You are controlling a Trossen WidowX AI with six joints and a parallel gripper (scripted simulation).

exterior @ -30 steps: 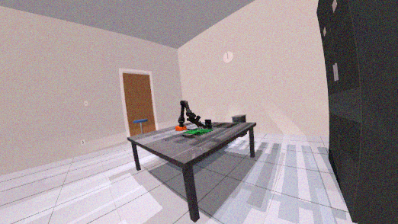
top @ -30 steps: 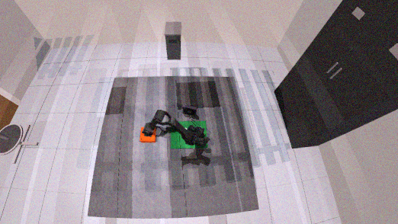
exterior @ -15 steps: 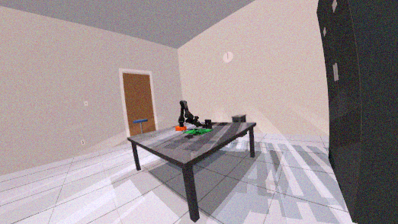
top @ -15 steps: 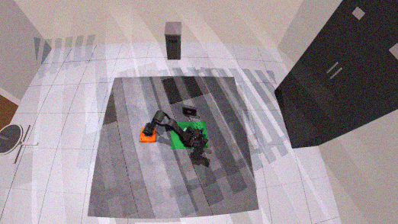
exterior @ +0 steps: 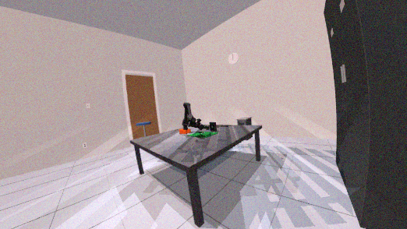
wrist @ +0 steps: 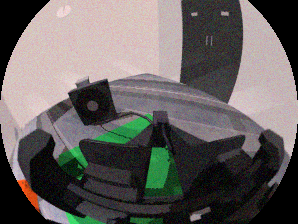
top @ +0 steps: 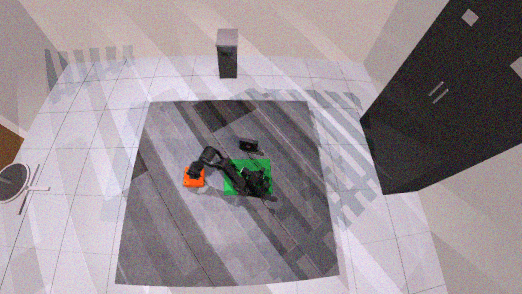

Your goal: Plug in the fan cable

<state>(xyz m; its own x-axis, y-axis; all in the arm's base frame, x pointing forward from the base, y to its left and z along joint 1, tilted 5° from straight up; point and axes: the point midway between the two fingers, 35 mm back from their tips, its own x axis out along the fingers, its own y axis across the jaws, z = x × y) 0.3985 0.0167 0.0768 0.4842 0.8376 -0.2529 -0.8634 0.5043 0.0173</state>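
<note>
The green board is 90 mm behind my gripper tip, 10 mm to the right of it and 100 mm below it. Also, from my gripper tip: white fan header (120 mm behind, 20 mm to the left, 80 mm below); fan plug (10 mm below); black square fan (100 mm behind, 180 mm to the left, 30 mm below).
</note>
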